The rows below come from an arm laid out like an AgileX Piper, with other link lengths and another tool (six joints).
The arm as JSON. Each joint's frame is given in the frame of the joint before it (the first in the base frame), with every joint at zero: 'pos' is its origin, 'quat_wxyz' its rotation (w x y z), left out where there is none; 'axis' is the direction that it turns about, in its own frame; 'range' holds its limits. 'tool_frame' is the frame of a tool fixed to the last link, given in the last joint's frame.
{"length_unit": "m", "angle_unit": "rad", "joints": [
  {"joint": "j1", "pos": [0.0, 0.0, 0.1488], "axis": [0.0, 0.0, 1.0], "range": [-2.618, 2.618]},
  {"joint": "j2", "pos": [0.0, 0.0, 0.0], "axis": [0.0, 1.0, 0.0], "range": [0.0, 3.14]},
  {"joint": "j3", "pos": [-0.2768, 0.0, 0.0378], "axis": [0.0, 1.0, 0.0], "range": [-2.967, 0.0]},
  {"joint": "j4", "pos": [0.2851, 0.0, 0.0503], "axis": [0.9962, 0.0, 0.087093], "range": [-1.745, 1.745]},
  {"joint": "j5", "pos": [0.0, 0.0, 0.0], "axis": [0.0, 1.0, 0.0], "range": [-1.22, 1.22]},
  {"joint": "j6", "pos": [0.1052, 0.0, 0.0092], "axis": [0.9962, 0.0, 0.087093], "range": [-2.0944, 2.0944]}
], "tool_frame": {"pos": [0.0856, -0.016, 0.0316], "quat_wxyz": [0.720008, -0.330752, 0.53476, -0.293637]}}
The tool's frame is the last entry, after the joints.
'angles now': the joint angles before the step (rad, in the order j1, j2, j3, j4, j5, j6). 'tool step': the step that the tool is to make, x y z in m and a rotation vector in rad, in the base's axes. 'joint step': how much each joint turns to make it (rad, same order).
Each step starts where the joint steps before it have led.
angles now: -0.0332 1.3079 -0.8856 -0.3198 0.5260 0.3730
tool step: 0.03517 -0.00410 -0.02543 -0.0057 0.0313 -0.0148
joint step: 0.0000 0.1685 -0.0840 -0.0618 -0.0446 0.0696
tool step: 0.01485 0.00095 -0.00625 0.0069 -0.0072 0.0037
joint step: 0.0000 0.0566 -0.0355 -0.0043 -0.0284 0.0103
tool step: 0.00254 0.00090 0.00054 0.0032 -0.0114 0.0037
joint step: 0.0000 0.0042 -0.0014 0.0000 -0.0148 0.0018
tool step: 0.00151 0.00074 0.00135 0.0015 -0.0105 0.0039
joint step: 0.0000 0.0000 0.0002 0.0000 -0.0114 0.0000
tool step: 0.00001 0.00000 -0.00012 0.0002 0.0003 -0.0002
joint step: 0.0000 0.0003 -0.0001 0.0001 0.0001 0.0002
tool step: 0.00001 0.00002 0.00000 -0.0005 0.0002 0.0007
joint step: -0.0001 0.0000 0.0000 0.0003 0.0000 -0.0012
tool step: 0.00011 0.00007 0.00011 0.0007 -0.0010 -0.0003
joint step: 0.0001 0.0000 0.0000 0.0000 -0.0009 0.0009
